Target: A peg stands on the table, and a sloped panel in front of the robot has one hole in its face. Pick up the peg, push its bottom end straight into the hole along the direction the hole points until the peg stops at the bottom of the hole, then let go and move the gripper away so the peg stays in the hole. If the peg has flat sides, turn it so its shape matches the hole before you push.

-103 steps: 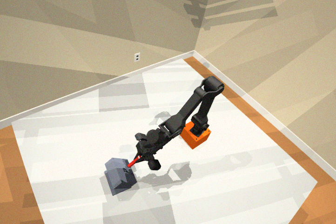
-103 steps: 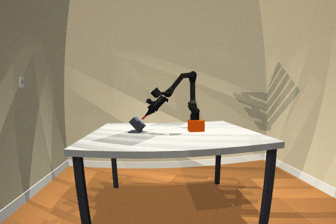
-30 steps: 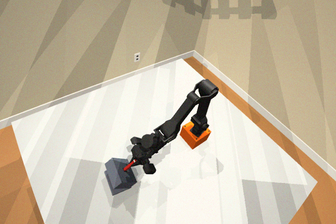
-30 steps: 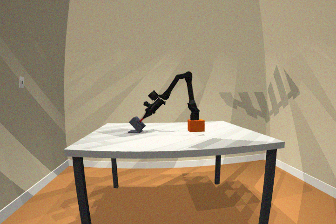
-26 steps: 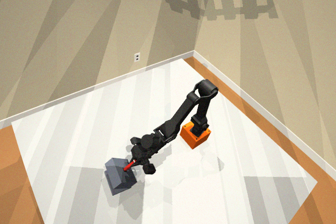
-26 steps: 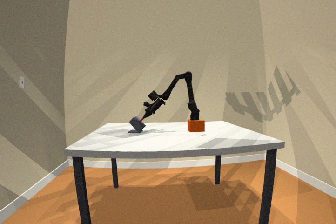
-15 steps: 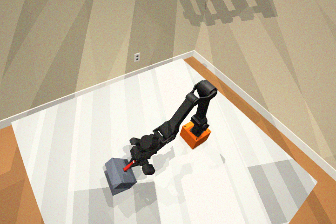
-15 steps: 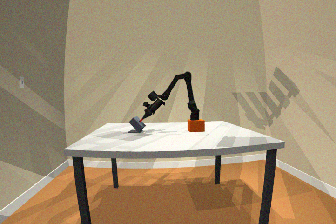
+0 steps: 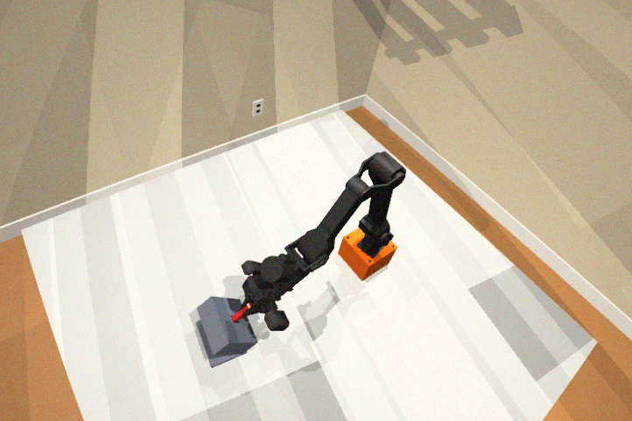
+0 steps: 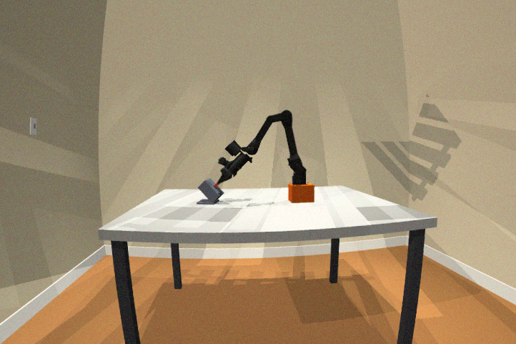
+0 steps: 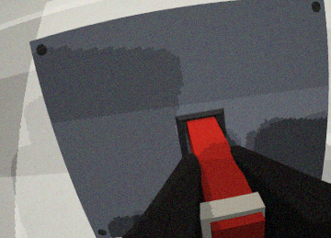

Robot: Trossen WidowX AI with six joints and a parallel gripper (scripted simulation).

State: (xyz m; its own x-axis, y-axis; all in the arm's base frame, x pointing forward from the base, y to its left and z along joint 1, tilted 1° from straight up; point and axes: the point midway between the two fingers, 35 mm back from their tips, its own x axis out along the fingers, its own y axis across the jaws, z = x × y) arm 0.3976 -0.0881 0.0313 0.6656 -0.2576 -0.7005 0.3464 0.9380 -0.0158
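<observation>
The grey sloped panel lies 40 mm ahead of my gripper tip, 10 mm to the right of it and 40 mm below it. Also, from my gripper tip: red flat-sided peg: 10 mm behind, 10 mm above.
</observation>
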